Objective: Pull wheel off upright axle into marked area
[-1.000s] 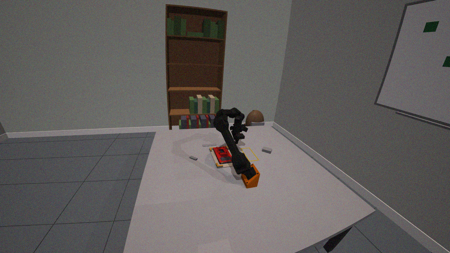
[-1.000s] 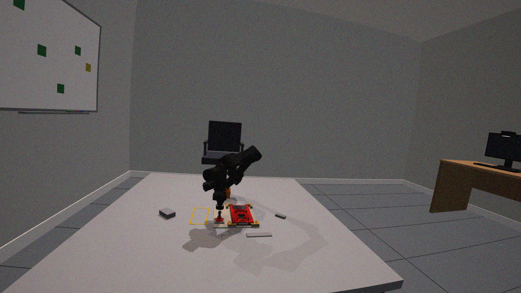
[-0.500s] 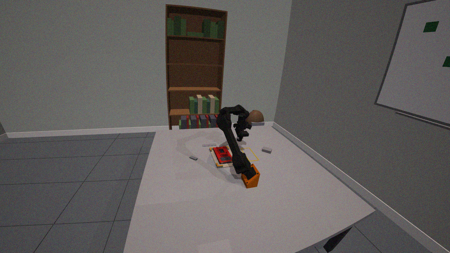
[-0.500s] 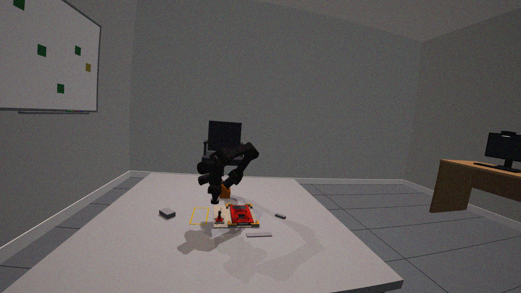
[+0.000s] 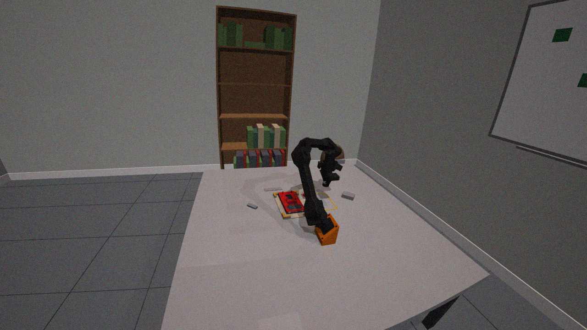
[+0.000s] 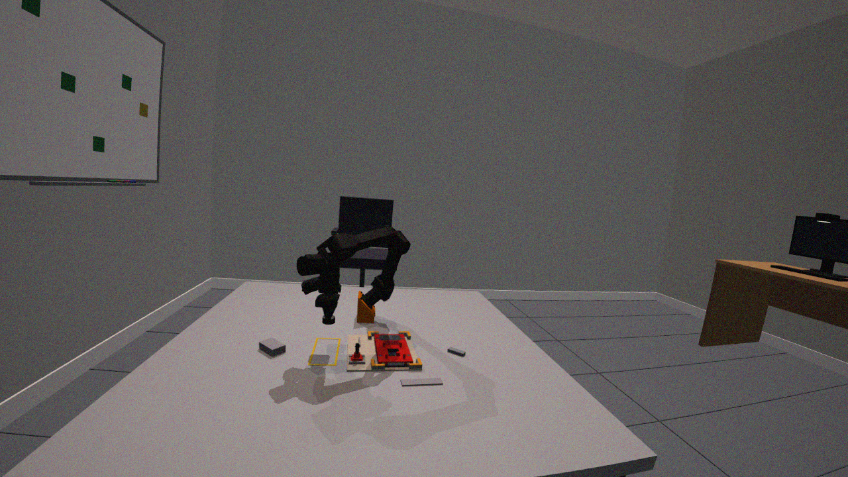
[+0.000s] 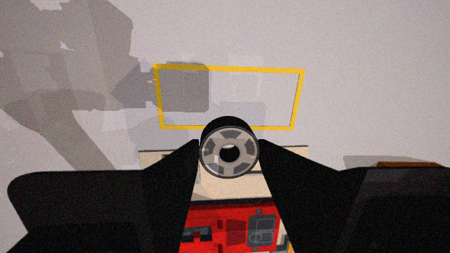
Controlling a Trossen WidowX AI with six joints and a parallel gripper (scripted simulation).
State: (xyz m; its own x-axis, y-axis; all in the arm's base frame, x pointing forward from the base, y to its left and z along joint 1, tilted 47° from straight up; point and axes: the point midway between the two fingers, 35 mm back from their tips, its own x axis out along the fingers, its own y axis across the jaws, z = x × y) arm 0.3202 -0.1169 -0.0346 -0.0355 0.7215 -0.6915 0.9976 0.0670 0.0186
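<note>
My gripper tip is now 100 mm to the right of the upright axle, 80 mm above it and 50 mm short of it. From my gripper tip the other things lie so: wheel (right at my gripper tip).
</note>
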